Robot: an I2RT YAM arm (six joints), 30 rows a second.
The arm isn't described. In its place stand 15 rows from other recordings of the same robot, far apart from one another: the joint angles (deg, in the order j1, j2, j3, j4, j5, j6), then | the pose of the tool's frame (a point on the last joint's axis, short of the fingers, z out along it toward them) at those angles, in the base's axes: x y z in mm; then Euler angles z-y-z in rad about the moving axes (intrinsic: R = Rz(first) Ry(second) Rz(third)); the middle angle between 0 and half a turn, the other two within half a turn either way.
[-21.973, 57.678, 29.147, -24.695, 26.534, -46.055] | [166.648 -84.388 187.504 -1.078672 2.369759 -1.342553]
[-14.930, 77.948, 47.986, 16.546, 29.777, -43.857] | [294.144 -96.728 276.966 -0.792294 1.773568 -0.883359]
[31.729, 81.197, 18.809, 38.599, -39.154, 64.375] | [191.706 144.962 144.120 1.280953 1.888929 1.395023]
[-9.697, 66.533, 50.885, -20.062, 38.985, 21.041] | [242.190 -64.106 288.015 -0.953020 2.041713 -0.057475]
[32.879, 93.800, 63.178, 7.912, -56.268, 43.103] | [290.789 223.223 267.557 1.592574 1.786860 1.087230]
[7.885, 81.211, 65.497, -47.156, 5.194, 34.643] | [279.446 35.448 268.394 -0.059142 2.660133 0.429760]
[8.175, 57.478, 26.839, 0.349, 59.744, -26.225] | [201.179 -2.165 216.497 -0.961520 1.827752 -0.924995]
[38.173, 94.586, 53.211, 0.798, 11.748, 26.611] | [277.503 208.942 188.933 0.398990 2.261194 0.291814]
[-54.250, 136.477, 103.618, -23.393, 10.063, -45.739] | [293.132 -417.833 122.098 -1.256034 2.529935 -1.054090]
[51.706, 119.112, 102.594, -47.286, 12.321, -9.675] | [283.839 347.222 234.410 0.442973 2.639593 -0.578110]
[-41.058, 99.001, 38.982, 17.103, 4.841, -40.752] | [236.212 -209.740 117.474 -0.831731 2.316510 -0.789561]
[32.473, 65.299, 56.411, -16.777, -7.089, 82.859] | [216.607 143.058 327.421 0.703869 2.015065 1.505394]
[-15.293, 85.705, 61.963, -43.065, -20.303, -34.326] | [283.899 -64.822 234.331 0.487258 2.610147 0.081616]
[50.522, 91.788, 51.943, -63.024, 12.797, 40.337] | [152.680 172.959 160.480 -1.464602 2.826174 -1.667656]
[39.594, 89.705, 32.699, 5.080, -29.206, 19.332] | [194.809 183.669 121.968 1.427440 2.328337 0.894487]
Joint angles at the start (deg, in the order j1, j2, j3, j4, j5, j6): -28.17, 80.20, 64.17, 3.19, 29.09, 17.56
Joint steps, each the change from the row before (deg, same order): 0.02, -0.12, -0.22, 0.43, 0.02, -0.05; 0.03, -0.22, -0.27, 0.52, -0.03, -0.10; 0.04, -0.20, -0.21, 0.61, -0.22, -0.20; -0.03, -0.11, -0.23, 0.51, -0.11, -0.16; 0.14, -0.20, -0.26, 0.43, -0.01, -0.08; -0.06, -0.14, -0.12, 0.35, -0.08, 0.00; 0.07, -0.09, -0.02, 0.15, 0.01, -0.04; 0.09, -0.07, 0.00, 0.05, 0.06, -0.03; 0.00, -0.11, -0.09, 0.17, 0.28, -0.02; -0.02, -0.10, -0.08, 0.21, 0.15, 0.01; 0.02, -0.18, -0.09, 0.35, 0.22, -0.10; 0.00, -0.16, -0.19, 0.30, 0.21, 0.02
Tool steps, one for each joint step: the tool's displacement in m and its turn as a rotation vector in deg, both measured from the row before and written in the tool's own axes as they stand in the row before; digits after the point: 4 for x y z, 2 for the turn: 0.0000, -0.0001, -0.0004, -0.09, -0.28, 0.11; -0.0003, -0.0002, -0.0009, -0.18, -0.38, 0.12; -0.0007, 0.0001, -0.0008, -0.40, -0.43, 0.08; -0.0001, -0.0003, -0.0003, -0.18, -0.30, 0.03; 0.0000, 0.0003, -0.0011, -0.24, -0.28, 0.07; -0.0007, -0.0004, -0.0004, -0.11, -0.30, 0.19; -0.0005, 0.0003, -0.0005, -0.11, -0.17, 0.05; -0.0003, 0.0004, -0.0005, -0.06, -0.10, 0.01; -0.0004, -0.0003, -0.0004, 0.22, -0.24, 0.07; -0.0004, -0.0003, -0.0003, 0.10, -0.24, 0.12; -0.0010, -0.0002, -0.0008, 0.08, -0.43, 0.11; -0.0002, -0.0004, -0.0006, 0.13, -0.29, 0.15
